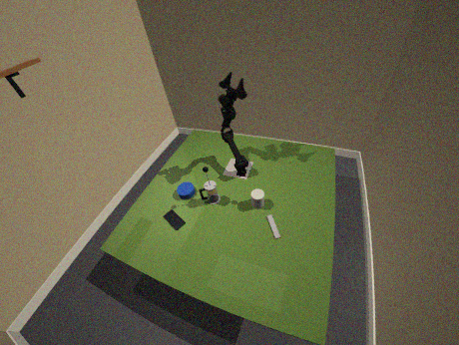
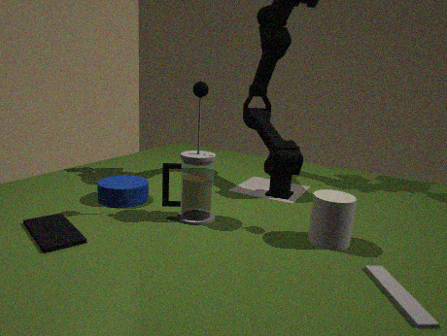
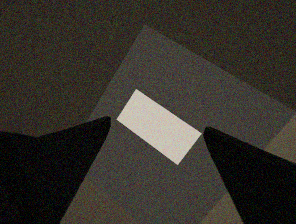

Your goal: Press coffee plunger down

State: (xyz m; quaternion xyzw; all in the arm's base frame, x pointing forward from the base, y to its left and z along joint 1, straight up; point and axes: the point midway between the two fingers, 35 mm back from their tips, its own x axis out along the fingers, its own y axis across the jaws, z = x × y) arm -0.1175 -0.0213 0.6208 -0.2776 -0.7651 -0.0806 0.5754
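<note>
My gripper tip is 51 cm above the glass coffee press, 40 cm short of it and 12 cm to the left of it. From my gripper tip the other things lie so: grey strip (65 cm below, 50 cm ahead, 30 cm to the left); then blue round tin (63 cm below, 38 cm ahead, 32 cm to the right).
</note>
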